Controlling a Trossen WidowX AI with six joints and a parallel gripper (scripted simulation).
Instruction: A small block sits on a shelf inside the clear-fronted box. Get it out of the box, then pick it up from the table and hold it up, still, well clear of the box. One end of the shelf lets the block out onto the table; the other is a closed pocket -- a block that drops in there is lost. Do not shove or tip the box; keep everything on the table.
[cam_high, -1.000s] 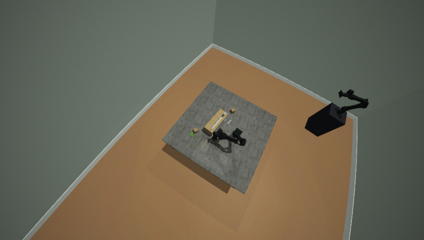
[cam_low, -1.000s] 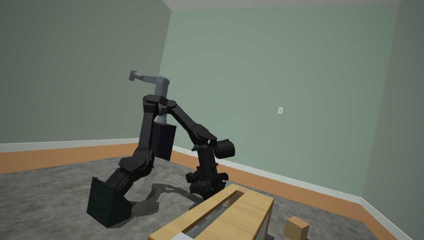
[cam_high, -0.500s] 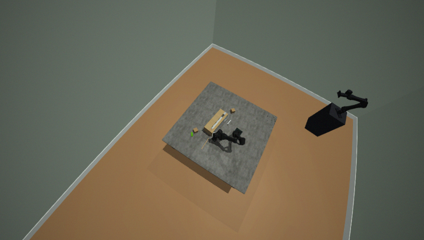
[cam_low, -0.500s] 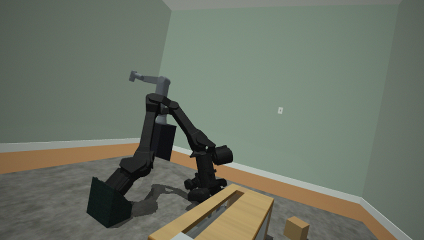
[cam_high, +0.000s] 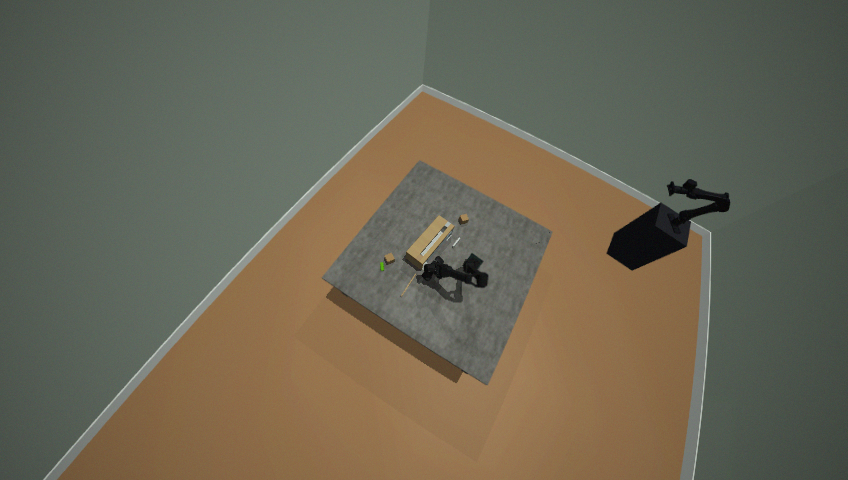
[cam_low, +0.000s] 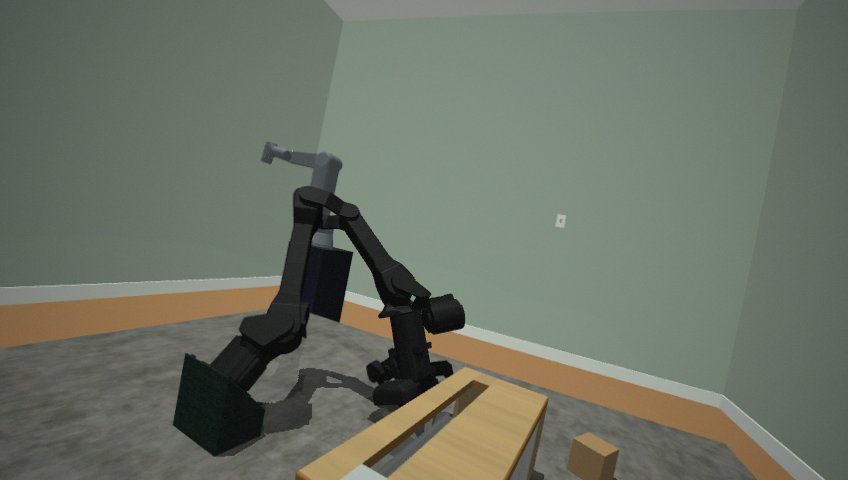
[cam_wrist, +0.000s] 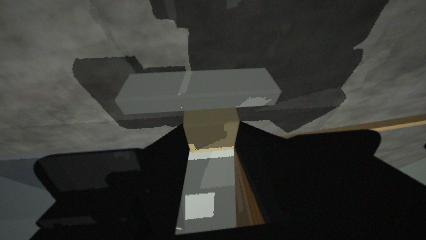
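My gripper tip is now 16 cm to the left of the wooden box, 6 cm short of it and 5 cm below it. The rest, counted from my gripper tip: tan block 1 cm behind, 1 cm above; then thin stick 18 cm to the left, 4 cm ahead, 1 cm below.
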